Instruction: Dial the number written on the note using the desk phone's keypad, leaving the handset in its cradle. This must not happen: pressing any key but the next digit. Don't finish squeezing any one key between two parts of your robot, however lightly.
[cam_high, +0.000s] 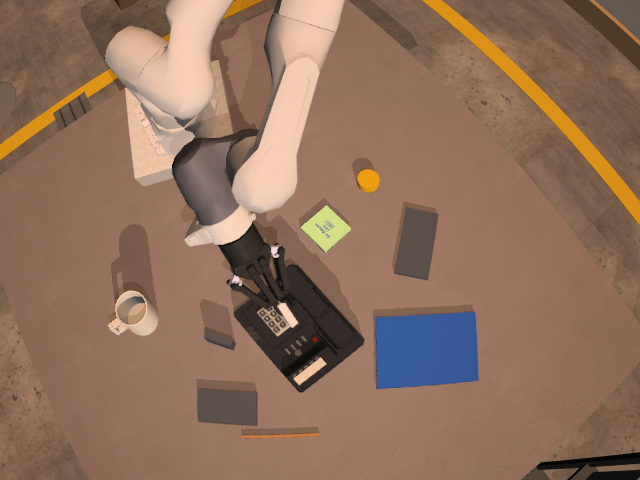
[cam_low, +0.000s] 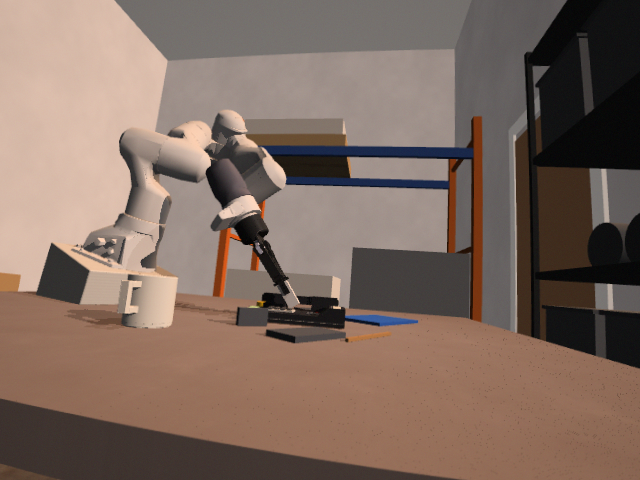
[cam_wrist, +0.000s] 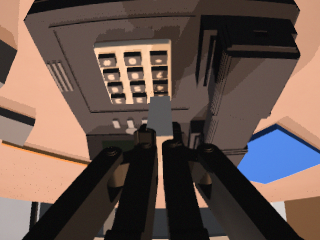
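My gripper is now 3 cm short of the handset, 5 cm to the right of it and 2 cm above it. Round my hand: pencil (17 cm ahead, 19 cm to the right, 6 cm below); grey block (6 cm behind, 14 cm to the right, 5 cm below); note (9 cm behind, 20 cm to the left, 6 cm below).
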